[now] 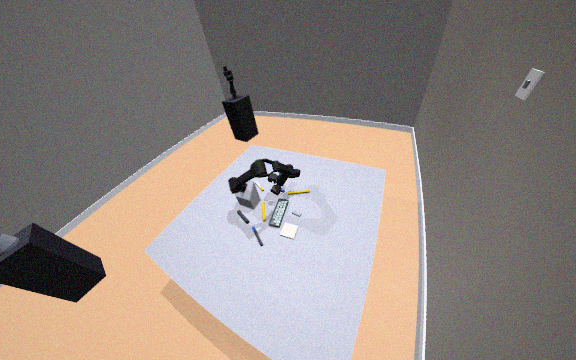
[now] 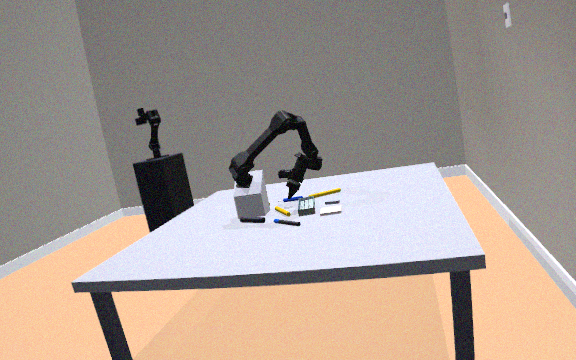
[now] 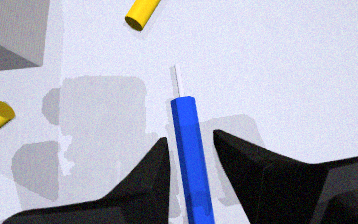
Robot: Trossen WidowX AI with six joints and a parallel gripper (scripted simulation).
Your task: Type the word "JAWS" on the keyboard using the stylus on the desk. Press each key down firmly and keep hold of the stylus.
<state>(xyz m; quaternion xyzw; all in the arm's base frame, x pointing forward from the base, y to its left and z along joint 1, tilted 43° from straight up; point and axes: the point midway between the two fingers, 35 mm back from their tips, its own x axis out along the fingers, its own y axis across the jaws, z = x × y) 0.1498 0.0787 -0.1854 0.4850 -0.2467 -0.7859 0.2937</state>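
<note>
The stylus is 2 cm behind my gripper tip and 1 cm below it. From my gripper tip the other things lie so: grey block (24 cm ahead, 10 cm to the right, 1 cm below); grey stylus tip (5 cm behind, 1 cm to the right, 1 cm below); white marker (13 cm behind, 3 cm to the right, 1 cm below).
</note>
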